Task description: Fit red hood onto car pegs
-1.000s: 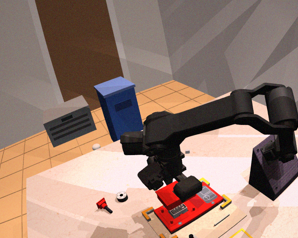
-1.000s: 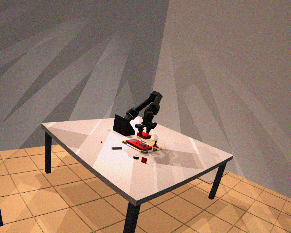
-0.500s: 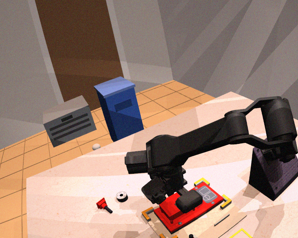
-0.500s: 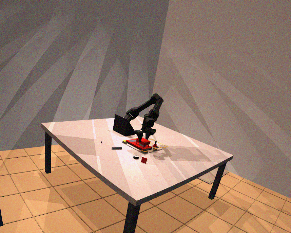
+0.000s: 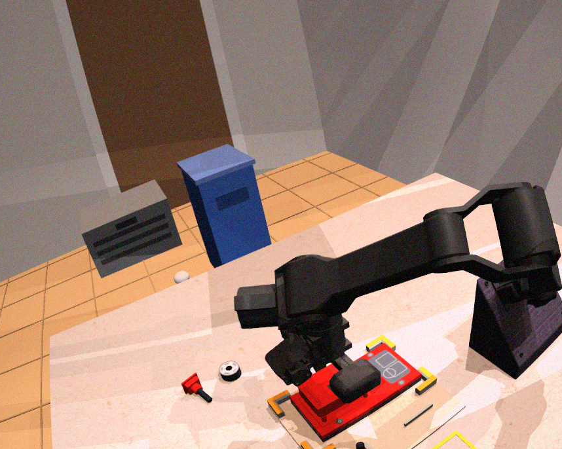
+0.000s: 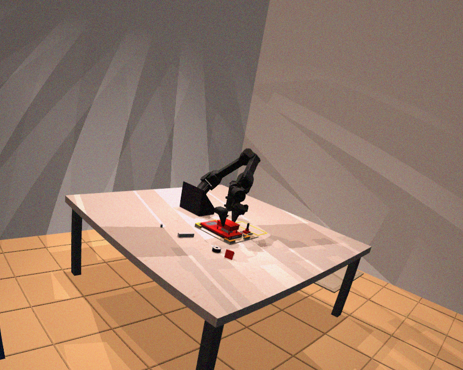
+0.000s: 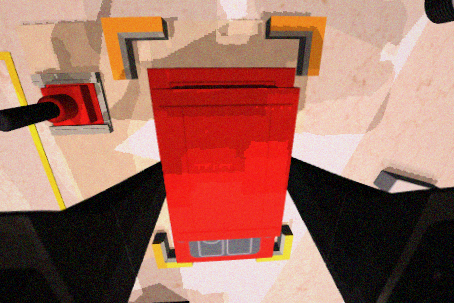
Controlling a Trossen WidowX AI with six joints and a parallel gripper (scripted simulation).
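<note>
My gripper tip is now 30 mm above the grey engine block. From my gripper tip the other things lie so: white bar (70 mm behind, 210 mm to the right, 50 mm below); then black-and-white wheel (120 mm ahead, 190 mm to the right, 50 mm below); then red hood (10 mm above).
</note>
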